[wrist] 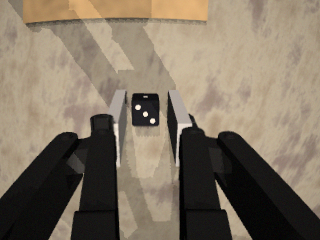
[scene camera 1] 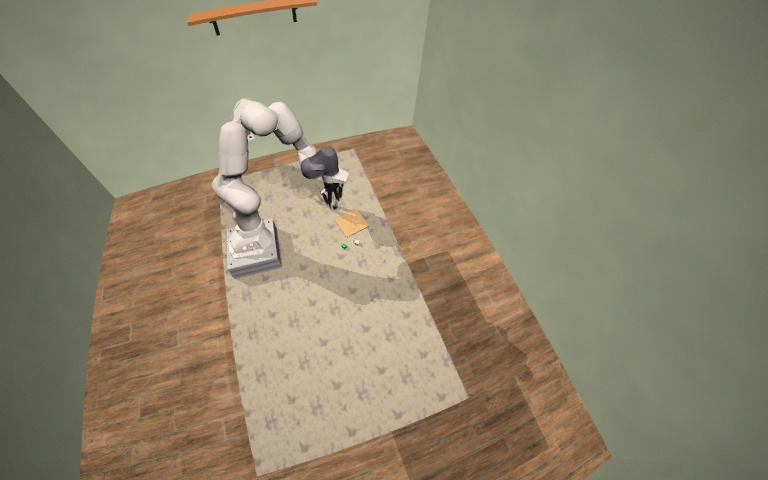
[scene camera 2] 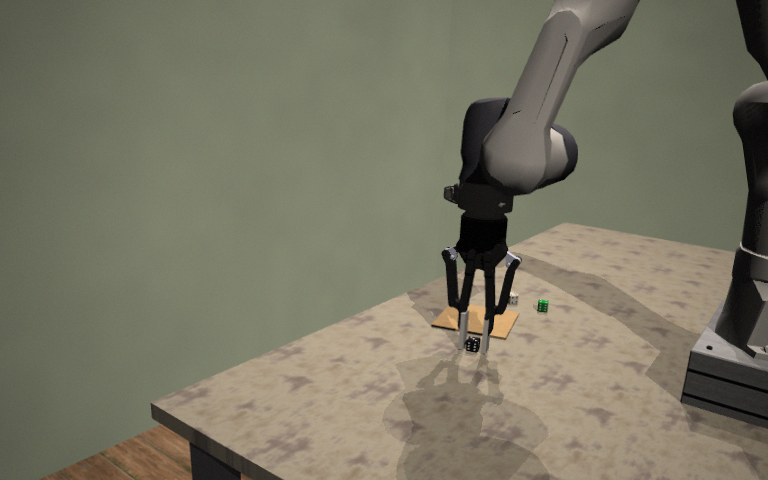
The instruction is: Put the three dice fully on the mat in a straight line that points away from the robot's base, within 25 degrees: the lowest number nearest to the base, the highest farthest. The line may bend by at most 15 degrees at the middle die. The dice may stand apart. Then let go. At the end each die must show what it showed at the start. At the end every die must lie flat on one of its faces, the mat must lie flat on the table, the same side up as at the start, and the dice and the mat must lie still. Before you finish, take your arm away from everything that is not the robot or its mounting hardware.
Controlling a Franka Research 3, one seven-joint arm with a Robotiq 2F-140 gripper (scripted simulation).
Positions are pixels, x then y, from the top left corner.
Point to a tan mat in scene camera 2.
503, 323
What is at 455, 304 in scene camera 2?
My gripper.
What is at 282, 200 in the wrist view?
My gripper.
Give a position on a black die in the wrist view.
145, 106
